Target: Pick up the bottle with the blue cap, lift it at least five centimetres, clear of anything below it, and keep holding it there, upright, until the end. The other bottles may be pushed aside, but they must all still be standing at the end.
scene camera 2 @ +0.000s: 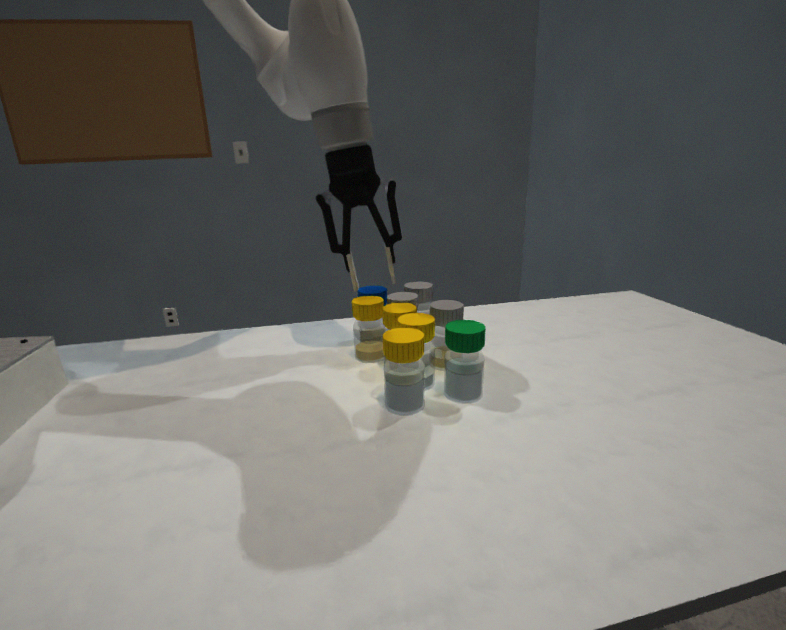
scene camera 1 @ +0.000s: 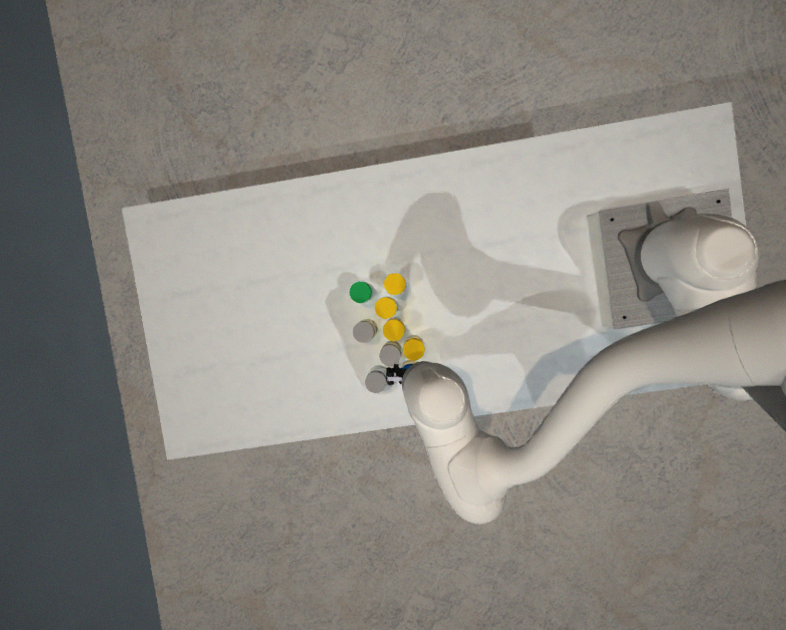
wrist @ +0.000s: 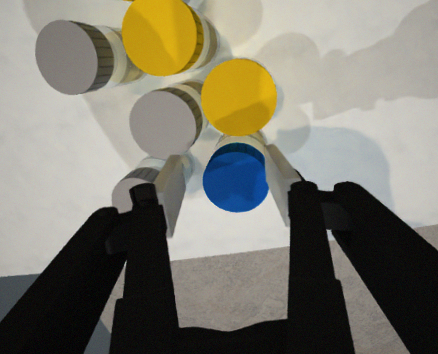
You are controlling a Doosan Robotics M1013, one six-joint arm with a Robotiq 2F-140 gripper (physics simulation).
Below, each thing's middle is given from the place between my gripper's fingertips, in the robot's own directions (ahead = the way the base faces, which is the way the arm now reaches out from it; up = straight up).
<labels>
Now: hand 70 mm above the blue-capped bottle (wrist: pixel 234 180) and 20 mm to the right of it.
</labels>
